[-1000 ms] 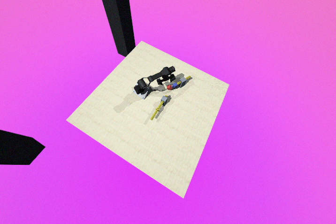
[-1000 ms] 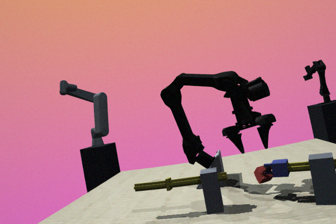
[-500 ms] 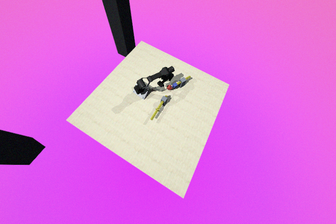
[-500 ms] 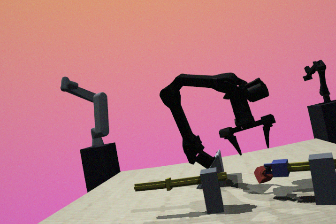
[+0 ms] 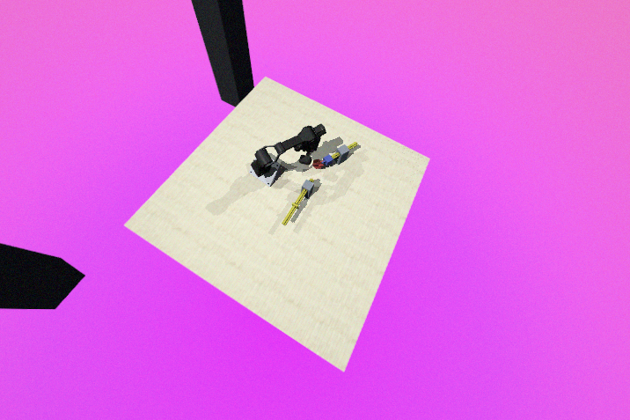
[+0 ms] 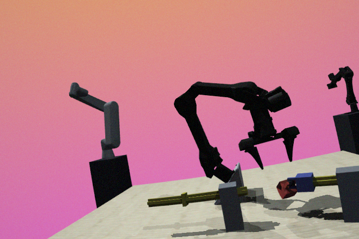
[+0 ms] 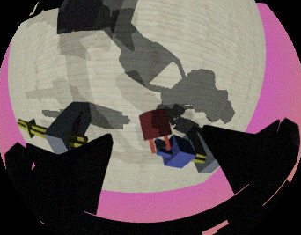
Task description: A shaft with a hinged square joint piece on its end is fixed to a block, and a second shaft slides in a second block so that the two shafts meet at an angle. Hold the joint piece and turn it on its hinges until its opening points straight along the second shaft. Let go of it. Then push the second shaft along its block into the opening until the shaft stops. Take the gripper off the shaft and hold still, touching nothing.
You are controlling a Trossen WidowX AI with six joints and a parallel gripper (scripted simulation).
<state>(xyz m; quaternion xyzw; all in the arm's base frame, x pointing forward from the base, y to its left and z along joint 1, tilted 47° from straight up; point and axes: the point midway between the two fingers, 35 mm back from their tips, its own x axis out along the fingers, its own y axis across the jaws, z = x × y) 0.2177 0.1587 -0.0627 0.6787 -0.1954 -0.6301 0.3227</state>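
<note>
The red square joint piece lies 6 cm below my gripper tip, 4 cm ahead of it and 1 cm to the left of it.
</note>
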